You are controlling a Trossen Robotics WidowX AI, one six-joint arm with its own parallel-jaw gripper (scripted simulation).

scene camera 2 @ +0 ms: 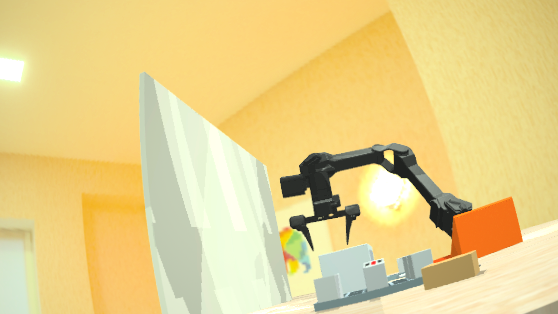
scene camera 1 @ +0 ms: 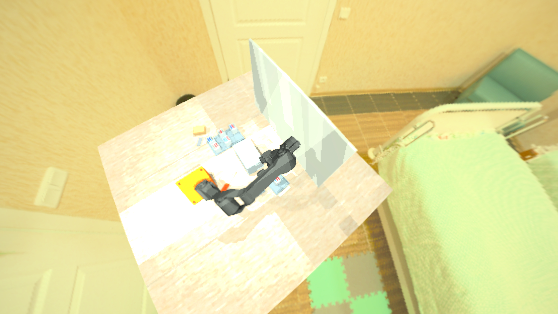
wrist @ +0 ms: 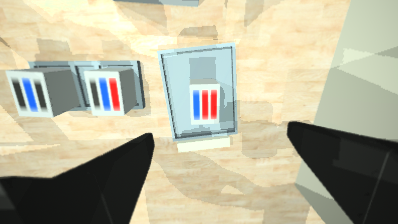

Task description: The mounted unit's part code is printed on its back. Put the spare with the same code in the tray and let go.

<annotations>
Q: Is the gripper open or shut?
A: Open.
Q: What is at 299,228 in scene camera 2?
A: The gripper.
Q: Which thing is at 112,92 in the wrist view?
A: A striped spare.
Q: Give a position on a tan block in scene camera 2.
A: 465,266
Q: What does the gripper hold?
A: Nothing.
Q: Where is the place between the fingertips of the gripper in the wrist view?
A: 219,133
</annotations>
